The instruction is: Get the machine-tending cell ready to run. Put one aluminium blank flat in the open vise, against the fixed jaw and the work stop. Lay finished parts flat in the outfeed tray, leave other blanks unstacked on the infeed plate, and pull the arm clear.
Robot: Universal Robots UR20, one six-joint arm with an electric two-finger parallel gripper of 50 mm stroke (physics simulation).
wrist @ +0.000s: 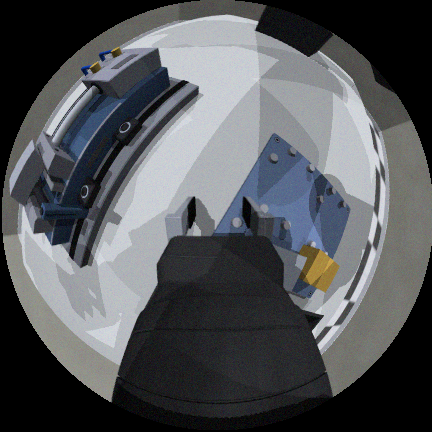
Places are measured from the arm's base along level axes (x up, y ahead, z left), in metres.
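Pixels of known places: gripper, fingertip midpoint: (218, 205).
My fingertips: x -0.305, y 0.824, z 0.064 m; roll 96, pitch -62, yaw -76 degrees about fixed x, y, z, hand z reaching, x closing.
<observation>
Ahead of a thing's pixels: the offset from my fingertips to its top centre. "spot": to the spot under its first point.
The blue and grey vise {dx +0.091, dy +0.003, dz -0.212 m} (107, 127) is at the left of the wrist view, its jaw blocks apart with a pale rod between them. The blue plate with round pegs {dx +0.000, dy -0.031, dz +0.109 m} (295, 187) is right of centre. A grey, flat-looking piece {dx +0.036, dy +0.031, dz +0.079 m} (287, 267), perhaps an aluminium blank, lies at the plate's lower end beside a yellow block {dx +0.035, dy +0.015, dz +0.151 m} (320, 269); the gripper body hides part of it. My gripper (218, 205) is open, with nothing between its fingers. It hangs above the plate's left edge, the right finger over the plate. The outfeed tray cannot be made out for certain.
Blue and yellow fittings {dx +0.102, dy -0.110, dz -0.214 m} (116, 52) stick up at the vise's far end, and a blue handle {spot: dx +0.061, dy +0.078, dz -0.140 m} (62, 211) is at its near end. A checkered strip (378, 185) runs along the right edge. A dark block (294, 30) stands at the top. A dark corner {spot: dx +0.027, dy +0.086, dz +0.210 m} (314, 318) shows beside the gripper body.
</observation>
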